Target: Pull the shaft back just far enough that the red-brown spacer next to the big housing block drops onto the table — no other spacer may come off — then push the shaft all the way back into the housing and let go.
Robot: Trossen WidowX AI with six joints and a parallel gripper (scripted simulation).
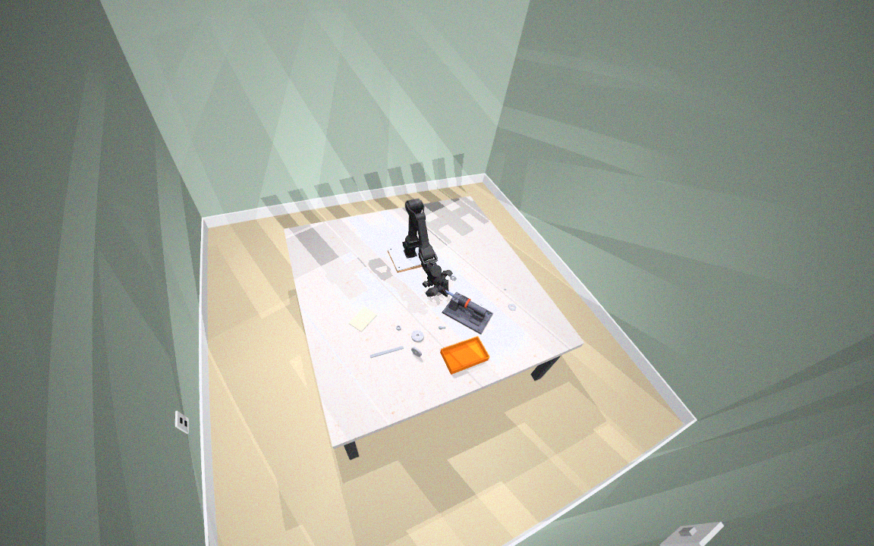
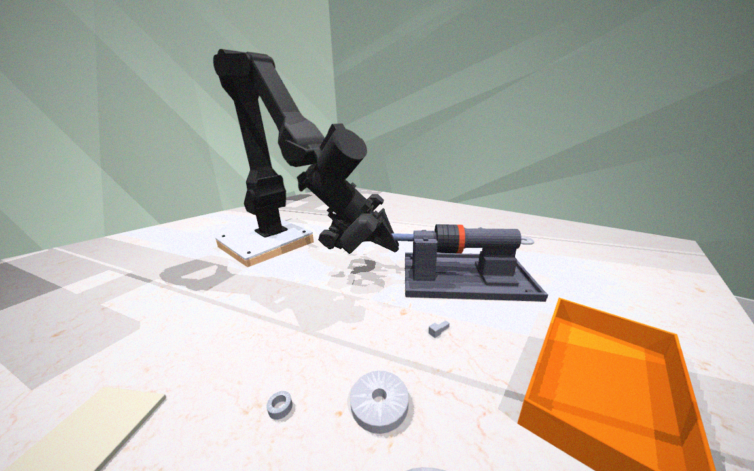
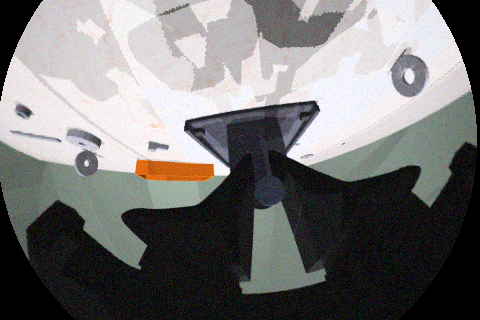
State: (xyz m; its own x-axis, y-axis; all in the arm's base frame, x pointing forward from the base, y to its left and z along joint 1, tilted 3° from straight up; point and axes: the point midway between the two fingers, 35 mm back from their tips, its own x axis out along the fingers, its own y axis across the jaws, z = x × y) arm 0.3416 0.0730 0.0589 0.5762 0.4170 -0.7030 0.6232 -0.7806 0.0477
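The grey-blue shaft lies 3 cm to the left of my gripper tip, 3 cm ahead of it and 2 cm above it. From my gripper tip the other things lie so: orange tray: 32 cm ahead, 5 cm below, 4 cm to the right; then pale yellow sheet: 44 cm to the right, 5 cm below, 1 cm behind.
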